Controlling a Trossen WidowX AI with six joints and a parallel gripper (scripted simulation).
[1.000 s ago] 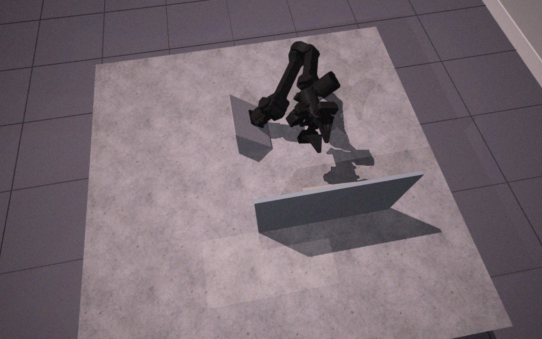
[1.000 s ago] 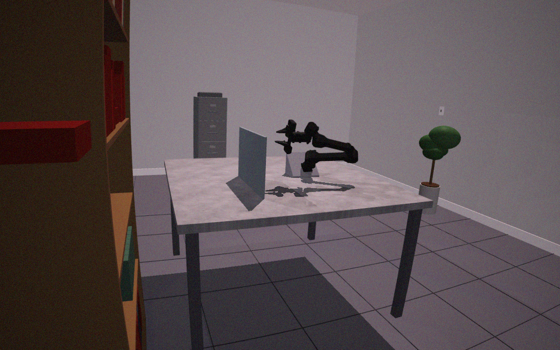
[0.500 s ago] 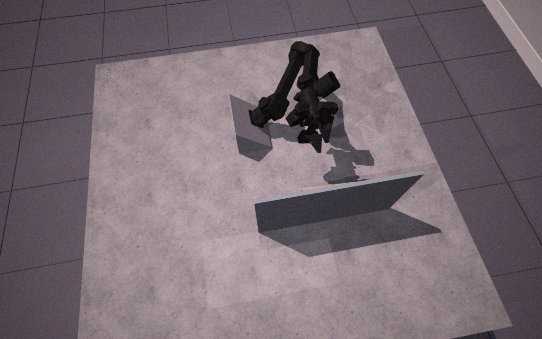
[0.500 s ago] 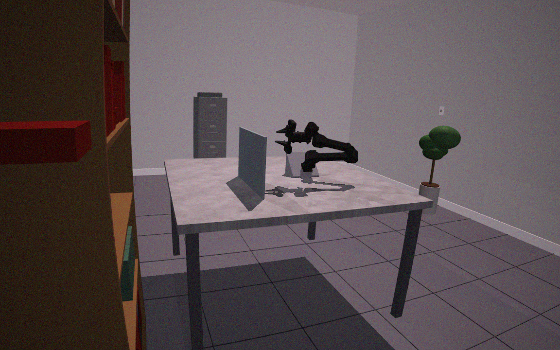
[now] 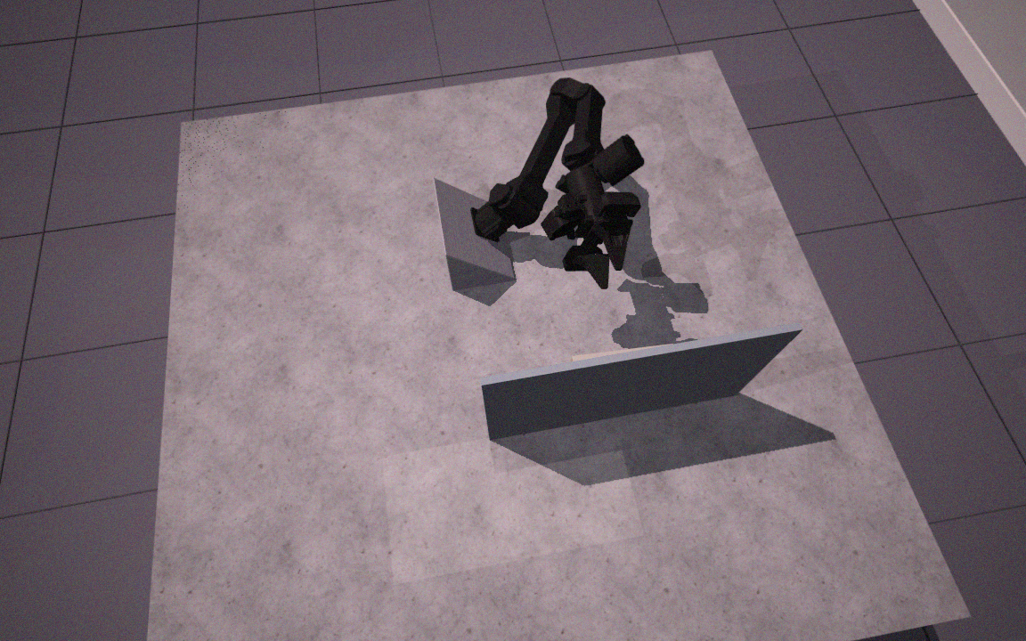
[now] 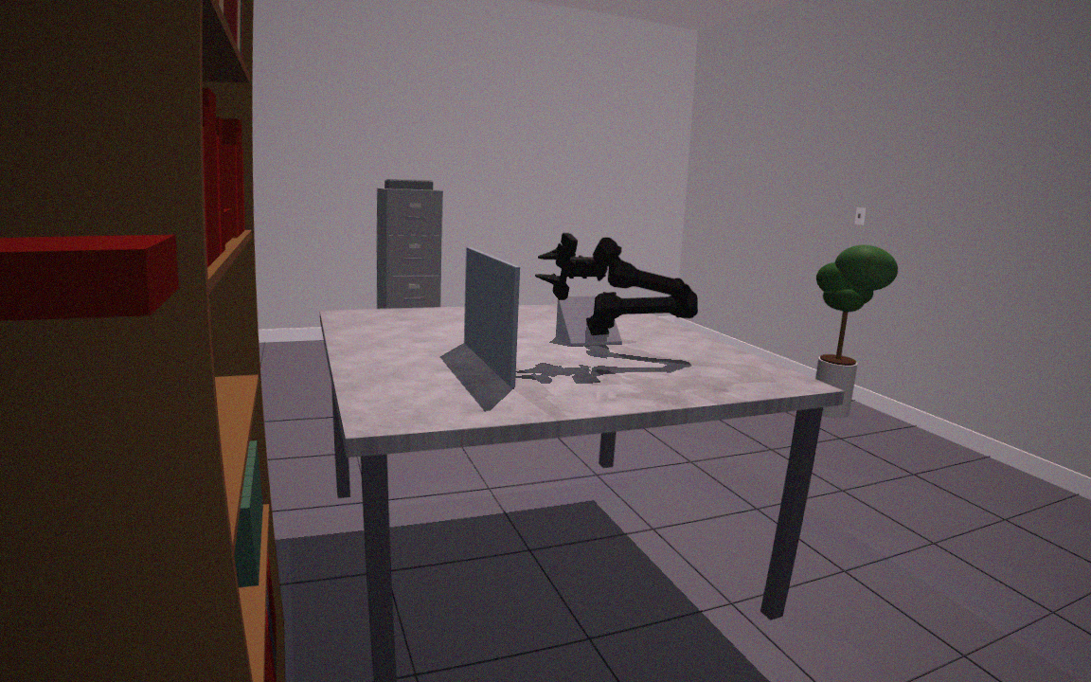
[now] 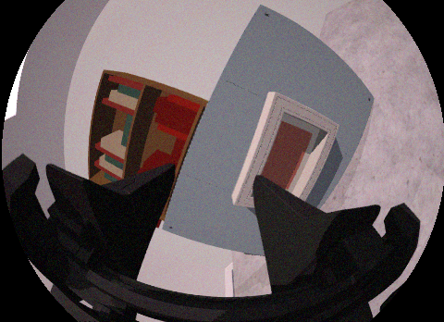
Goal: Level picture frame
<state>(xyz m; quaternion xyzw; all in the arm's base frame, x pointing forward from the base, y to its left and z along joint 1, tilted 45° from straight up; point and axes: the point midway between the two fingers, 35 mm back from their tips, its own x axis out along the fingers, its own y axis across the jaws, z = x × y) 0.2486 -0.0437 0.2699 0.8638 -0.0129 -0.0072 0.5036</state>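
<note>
My gripper tip is 12 cm short of the picture frame, 1 cm to the left of it and 11 cm above it. The rest, counted from my gripper tip: wall panel (13 cm ahead, 12 cm below).
</note>
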